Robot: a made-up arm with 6 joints. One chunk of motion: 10 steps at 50 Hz.
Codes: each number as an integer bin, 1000 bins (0 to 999) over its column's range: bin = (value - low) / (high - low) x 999, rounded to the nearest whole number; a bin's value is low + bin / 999 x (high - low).
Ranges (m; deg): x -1.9..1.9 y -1.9..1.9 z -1.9..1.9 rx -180..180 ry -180..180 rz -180..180
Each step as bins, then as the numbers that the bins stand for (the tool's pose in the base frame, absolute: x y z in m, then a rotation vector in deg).
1 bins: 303 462 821 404 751 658
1 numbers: -0.7474 -0.1426 1.2229 -34.41 90.63 57.12
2 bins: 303 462 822 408 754 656
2 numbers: -0.7474 -0.1426 1.2267 -32.97 91.71 56.40
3 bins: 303 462 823 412 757 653
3 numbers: -0.7474 -0.1426 1.2305 -31.53 92.79 55.32
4 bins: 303 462 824 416 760 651
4 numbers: -0.7474 -0.1426 1.2343 -30.09 93.87 54.59
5 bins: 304 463 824 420 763 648
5 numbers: -0.7436 -0.1388 1.2343 -28.65 94.95 53.51
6 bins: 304 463 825 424 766 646
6 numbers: -0.7436 -0.1388 1.2381 -27.21 96.04 52.79
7 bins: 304 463 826 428 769 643
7 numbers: -0.7436 -0.1388 1.2419 -25.77 97.12 51.71
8 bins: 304 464 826 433 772 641
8 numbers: -0.7436 -0.1350 1.2419 -23.96 98.20 50.99
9 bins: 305 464 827 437 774 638
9 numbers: -0.7398 -0.1350 1.2457 -22.52 98.92 49.91
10 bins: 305 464 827 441 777 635
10 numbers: -0.7398 -0.1350 1.2457 -21.08 100.00 48.83
